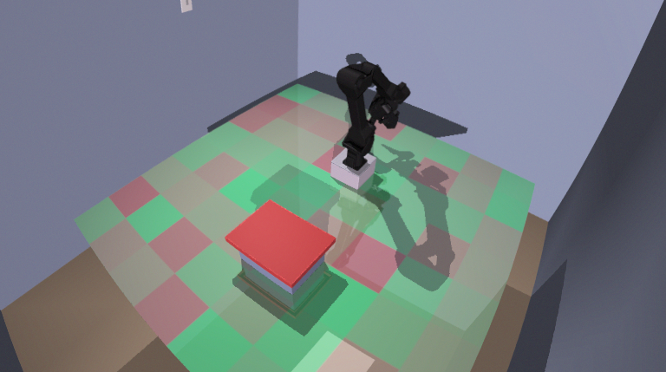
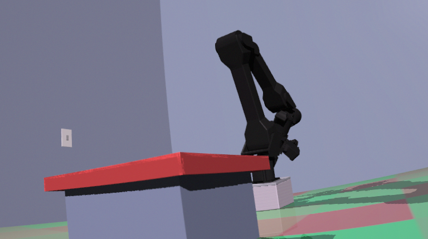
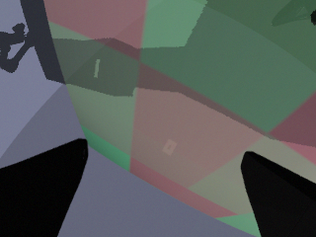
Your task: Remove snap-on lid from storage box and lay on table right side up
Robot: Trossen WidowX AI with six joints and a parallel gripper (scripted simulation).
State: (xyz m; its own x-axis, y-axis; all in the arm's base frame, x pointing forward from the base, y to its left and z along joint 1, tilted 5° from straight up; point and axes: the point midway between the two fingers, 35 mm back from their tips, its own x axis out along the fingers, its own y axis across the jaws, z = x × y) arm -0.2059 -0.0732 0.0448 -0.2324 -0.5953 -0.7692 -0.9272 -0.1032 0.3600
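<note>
The red square lid lies 650 mm ahead of my gripper tip, 130 mm to the left of it and 10 mm below it. Also, from my gripper tip: grey storage box (650 mm ahead, 130 mm to the left, 60 mm below).
</note>
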